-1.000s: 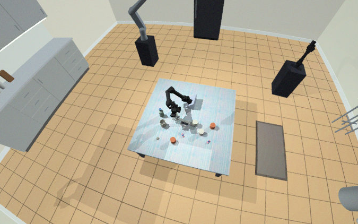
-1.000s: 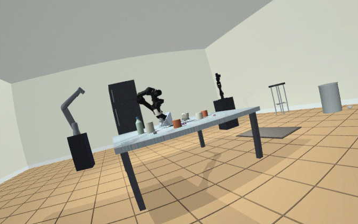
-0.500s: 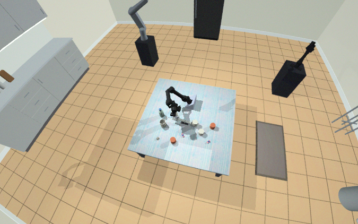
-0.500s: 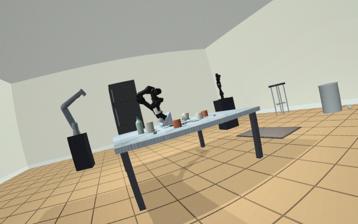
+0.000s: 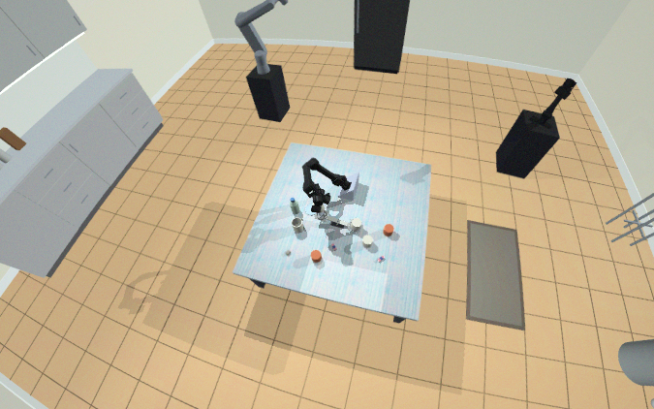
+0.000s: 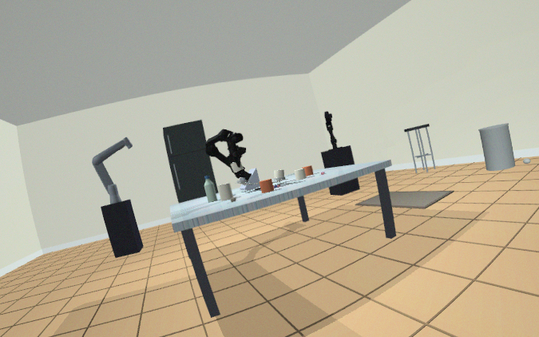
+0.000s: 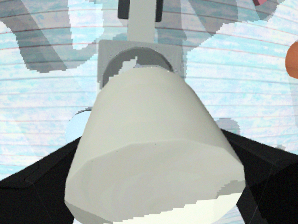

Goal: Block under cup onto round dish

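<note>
Now: the round pale blue dish 170 mm below my gripper tip, 100 mm to the right of it and 60 mm behind it. The rest, counted from my gripper tip: pale green bottle 210 mm to the right, 60 mm below, 10 mm behind; then cream mug 130 mm to the right, 130 mm below, 120 mm ahead; then balance 140 mm to the left, 130 mm below.
</note>
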